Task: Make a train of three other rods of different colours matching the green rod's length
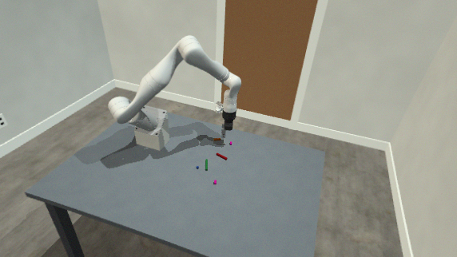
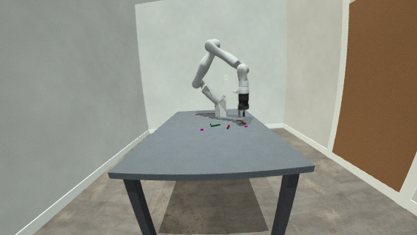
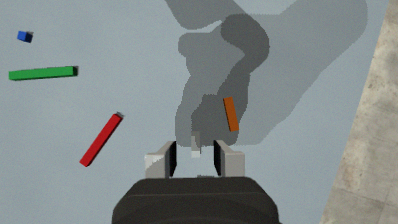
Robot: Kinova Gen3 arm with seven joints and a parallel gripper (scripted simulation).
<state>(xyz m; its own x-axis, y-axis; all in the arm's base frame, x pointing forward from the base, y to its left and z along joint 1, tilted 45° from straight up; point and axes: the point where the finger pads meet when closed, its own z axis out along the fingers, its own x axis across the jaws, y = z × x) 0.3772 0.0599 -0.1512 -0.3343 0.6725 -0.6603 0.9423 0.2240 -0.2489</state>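
Right now my hand is 8 cm above the grey rod. From my hand the other things lie so: orange rod (8 cm below, 5 cm behind, 3 cm to the left); then red rod (11 cm to the right, 8 cm below, 3 cm ahead); then green rod (20 cm to the right, 8 cm below, 2 cm behind).
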